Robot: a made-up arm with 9 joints. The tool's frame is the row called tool.
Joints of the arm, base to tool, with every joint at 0 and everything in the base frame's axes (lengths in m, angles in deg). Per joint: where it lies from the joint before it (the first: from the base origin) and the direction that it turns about. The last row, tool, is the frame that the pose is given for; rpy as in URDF.
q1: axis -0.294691 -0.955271 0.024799 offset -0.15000 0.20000 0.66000
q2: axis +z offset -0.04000 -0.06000 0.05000
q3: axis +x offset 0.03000 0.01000 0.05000
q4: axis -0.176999 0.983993 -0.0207 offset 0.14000 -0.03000 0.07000
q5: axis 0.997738 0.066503 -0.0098 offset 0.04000 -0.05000 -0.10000
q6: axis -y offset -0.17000 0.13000 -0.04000
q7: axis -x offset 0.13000 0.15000 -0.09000
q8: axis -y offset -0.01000 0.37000 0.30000
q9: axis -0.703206 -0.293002 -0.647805 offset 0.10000 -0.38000 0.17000
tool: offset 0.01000 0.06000 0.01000 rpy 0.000 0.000 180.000
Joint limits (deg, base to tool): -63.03..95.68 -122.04..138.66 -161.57..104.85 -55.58..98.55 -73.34..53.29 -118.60..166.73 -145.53..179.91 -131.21..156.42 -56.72..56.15
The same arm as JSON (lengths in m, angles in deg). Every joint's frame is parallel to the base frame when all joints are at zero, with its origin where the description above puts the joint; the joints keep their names.
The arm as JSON. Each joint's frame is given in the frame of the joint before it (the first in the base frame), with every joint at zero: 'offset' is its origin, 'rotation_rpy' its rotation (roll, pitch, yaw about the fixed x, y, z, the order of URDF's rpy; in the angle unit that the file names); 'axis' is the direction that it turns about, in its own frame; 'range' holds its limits. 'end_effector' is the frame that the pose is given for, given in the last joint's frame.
{
  "length_unit": "m",
  "angle_unit": "deg",
  "chain": [
    {
      "id": "q1",
      "offset": [
        -0.15,
        0.2,
        0.66
      ],
      "rotation_rpy": [
        0.0,
        0.0,
        0.0
      ],
      "axis": [
        -0.294691,
        -0.955271,
        0.024799
      ],
      "range": [
        -63.03,
        95.68
      ]
    },
    {
      "id": "q2",
      "offset": [
        -0.04,
        -0.06,
        0.05
      ],
      "rotation_rpy": [
        0.0,
        0.0,
        0.0
      ],
      "axis": "+z",
      "range": [
        -122.04,
        138.66
      ]
    },
    {
      "id": "q3",
      "offset": [
        0.03,
        0.01,
        0.05
      ],
      "rotation_rpy": [
        0.0,
        0.0,
        0.0
      ],
      "axis": "+x",
      "range": [
        -161.57,
        104.85
      ]
    },
    {
      "id": "q4",
      "offset": [
        0.14,
        -0.03,
        0.07
      ],
      "rotation_rpy": [
        0.0,
        0.0,
        0.0
      ],
      "axis": [
        -0.176999,
        0.983993,
        -0.0207
      ],
      "range": [
        -55.58,
        98.55
      ]
    },
    {
      "id": "q5",
      "offset": [
        0.04,
        -0.05,
        -0.1
      ],
      "rotation_rpy": [
        0.0,
        0.0,
        0.0
      ],
      "axis": [
        0.997738,
        0.066503,
        -0.0098
      ],
      "range": [
        -73.34,
        53.29
      ]
    },
    {
      "id": "q6",
      "offset": [
        -0.17,
        0.13,
        -0.04
      ],
      "rotation_rpy": [
        0.0,
        0.0,
        0.0
      ],
      "axis": "-y",
      "range": [
        -118.6,
        166.73
      ]
    },
    {
      "id": "q7",
      "offset": [
        0.13,
        0.15,
        -0.09
      ],
      "rotation_rpy": [
        0.0,
        0.0,
        0.0
      ],
      "axis": "-x",
      "range": [
        -145.53,
        179.91
      ]
    },
    {
      "id": "q8",
      "offset": [
        -0.01,
        0.37,
        0.3
      ],
      "rotation_rpy": [
        0.0,
        0.0,
        0.0
      ],
      "axis": "-y",
      "range": [
        -131.21,
        156.42
      ]
    },
    {
      "id": "q9",
      "offset": [
        0.1,
        -0.38,
        0.17
      ],
      "rotation_rpy": [
        0.0,
        0.0,
        0.0
      ],
      "axis": [
        -0.703206,
        -0.293002,
        -0.647805
      ],
      "range": [
        -56.72,
        56.15
      ]
    }
  ],
  "end_effector": {
    "offset": [
      0.01,
      0.06,
      0.01
    ],
    "rotation_rpy": [
      0.0,
      0.0,
      180.0
    ]
  }
}

